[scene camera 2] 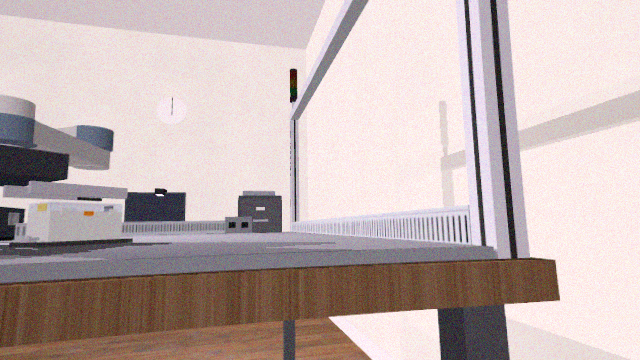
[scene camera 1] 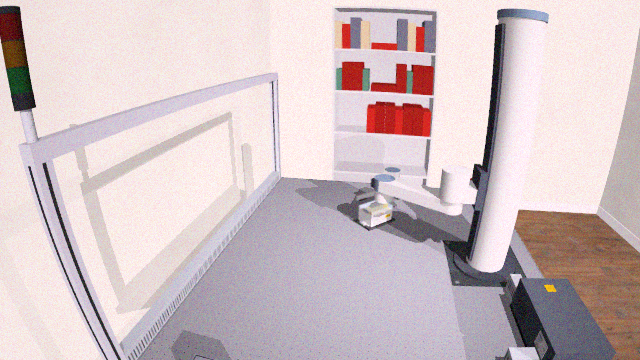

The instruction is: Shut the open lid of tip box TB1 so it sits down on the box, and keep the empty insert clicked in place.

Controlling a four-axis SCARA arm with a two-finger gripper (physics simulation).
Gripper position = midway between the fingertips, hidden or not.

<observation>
In view: my gripper (scene camera 2: 112,195), a clear lid (scene camera 2: 48,205) and a rail frame (scene camera 1: 54,145).
</observation>
